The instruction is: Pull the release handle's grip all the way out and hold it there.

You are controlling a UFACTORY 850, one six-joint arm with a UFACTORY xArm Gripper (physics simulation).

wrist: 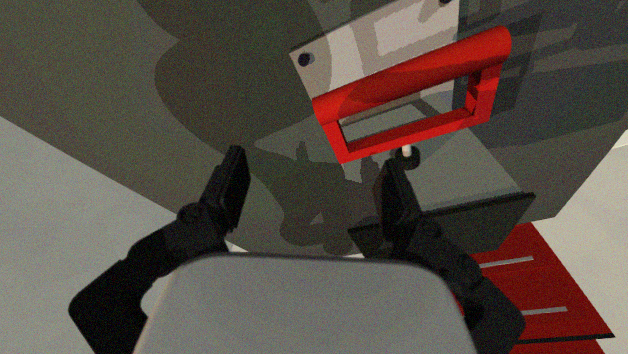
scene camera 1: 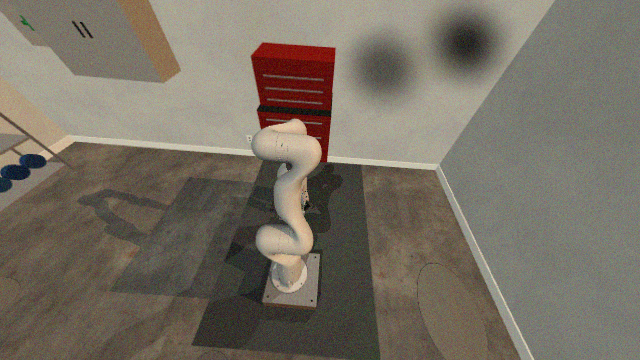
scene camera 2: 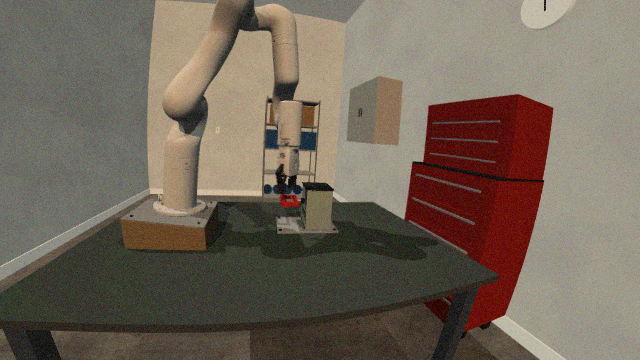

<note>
I see my gripper [scene camera 2: 286,191] and a base plate [wrist: 371,43].
My gripper also shows in the wrist view [wrist: 314,168].
</note>
